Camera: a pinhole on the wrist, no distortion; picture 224 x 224 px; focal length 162.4 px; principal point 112.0 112.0 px. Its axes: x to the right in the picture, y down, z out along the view. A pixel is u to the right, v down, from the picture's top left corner.
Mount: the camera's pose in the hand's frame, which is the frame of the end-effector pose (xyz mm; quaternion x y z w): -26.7 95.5 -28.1 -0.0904 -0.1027 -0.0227 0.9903
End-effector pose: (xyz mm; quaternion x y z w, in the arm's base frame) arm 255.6 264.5 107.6 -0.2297 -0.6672 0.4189 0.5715
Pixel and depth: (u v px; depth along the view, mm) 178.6 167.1 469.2
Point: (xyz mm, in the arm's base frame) -236.7 377.7 -119.7
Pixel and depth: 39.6 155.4 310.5
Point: 50.1 154.5 -211.4
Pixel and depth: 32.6 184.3 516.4
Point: -89.5 98.6 -444.6
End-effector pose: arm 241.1 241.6 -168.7 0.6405 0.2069 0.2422 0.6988
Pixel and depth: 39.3 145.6 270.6
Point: 188.7 -20.7 48.2
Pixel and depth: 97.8 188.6 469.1
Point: 320.7 -120.9 261.9
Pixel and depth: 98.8 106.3 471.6
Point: 354.1 -178.6 33.6
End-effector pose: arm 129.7 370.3 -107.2 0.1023 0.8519 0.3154 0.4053
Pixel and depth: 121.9 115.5 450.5
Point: 481.6 664.1 -128.9
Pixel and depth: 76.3 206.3 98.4
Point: 196.8 499.4 13.8
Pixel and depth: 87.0 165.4 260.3
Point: 334.6 590.8 10.7
